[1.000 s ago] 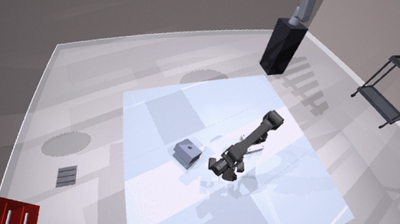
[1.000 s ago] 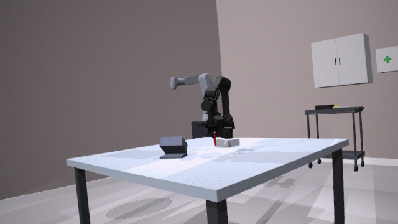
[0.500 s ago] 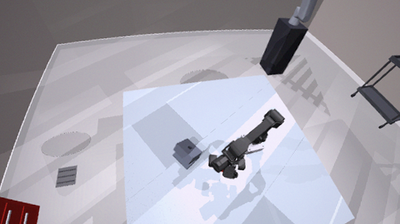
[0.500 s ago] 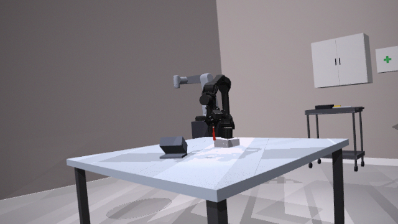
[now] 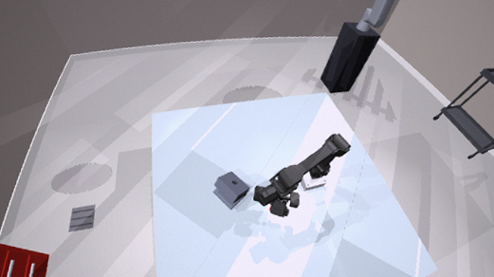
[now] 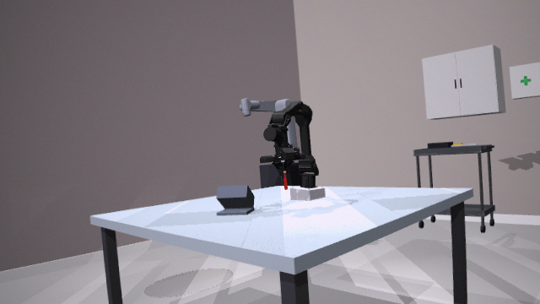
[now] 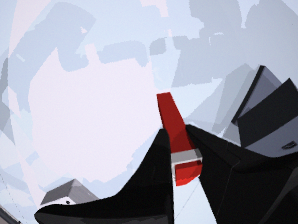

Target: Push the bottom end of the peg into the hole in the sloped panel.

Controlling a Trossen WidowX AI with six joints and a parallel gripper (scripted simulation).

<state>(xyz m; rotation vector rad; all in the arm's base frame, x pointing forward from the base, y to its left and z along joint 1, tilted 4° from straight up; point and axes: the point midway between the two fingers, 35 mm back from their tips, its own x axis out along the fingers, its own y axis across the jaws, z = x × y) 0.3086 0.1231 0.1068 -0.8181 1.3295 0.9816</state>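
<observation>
Now: the grey sloped panel 150 mm to the right of my gripper tip, 150 mm ahead of it and 60 mm below it. Also, from my gripper tip: red peg 10 mm above.
</observation>
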